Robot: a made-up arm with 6 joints. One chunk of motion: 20 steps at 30 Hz.
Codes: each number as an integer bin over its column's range. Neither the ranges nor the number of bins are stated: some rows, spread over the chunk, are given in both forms.
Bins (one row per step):
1: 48 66 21 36 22 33
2: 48 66 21 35 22 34
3: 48 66 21 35 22 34
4: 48 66 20 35 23 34
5: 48 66 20 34 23 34
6: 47 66 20 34 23 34
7: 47 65 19 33 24 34
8: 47 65 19 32 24 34
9: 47 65 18 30 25 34
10: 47 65 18 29 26 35
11: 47 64 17 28 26 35
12: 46 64 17 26 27 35
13: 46 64 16 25 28 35
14: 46 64 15 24 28 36
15: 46 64 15 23 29 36
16: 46 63 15 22 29 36
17: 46 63 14 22 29 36
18: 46 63 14 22 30 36
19: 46 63 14 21 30 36
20: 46 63 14 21 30 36
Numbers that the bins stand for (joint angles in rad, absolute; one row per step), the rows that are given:
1: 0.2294 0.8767 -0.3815 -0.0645 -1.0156 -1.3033
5: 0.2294 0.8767 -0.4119 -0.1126 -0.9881 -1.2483
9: 0.1723 0.8235 -0.4727 -0.2088 -0.9331 -1.2483
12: 0.1153 0.7704 -0.5031 -0.3049 -0.8782 -1.1932
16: 0.1153 0.7173 -0.5639 -0.4011 -0.8232 -1.1382
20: 0.1153 0.7173 -0.5943 -0.4252 -0.7958 -1.1382
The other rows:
2: 0.2294 0.8767 -0.3815 -0.0886 -1.0156 -1.2483
3: 0.2294 0.8767 -0.3815 -0.0886 -1.0156 -1.2483
4: 0.2294 0.8767 -0.4119 -0.0886 -0.9881 -1.2483
6: 0.1723 0.8767 -0.4119 -0.1126 -0.9881 -1.2483
7: 0.1723 0.8235 -0.4423 -0.1367 -0.9606 -1.2483
8: 0.1723 0.8235 -0.4423 -0.1607 -0.9606 -1.2483
10: 0.1723 0.8235 -0.4727 -0.2328 -0.9057 -1.1932
11: 0.1723 0.7704 -0.5031 -0.2569 -0.9057 -1.1932
13: 0.1153 0.7704 -0.5335 -0.3290 -0.8507 -1.1932
14: 0.1153 0.7704 -0.5639 -0.3530 -0.8507 -1.1382
15: 0.1153 0.7704 -0.5639 -0.3771 -0.8232 -1.1382
17: 0.1153 0.7173 -0.5943 -0.4011 -0.8232 -1.1382
18: 0.1153 0.7173 -0.5943 -0.4011 -0.7958 -1.1382
19: 0.1153 0.7173 -0.5943 -0.4252 -0.7958 -1.1382

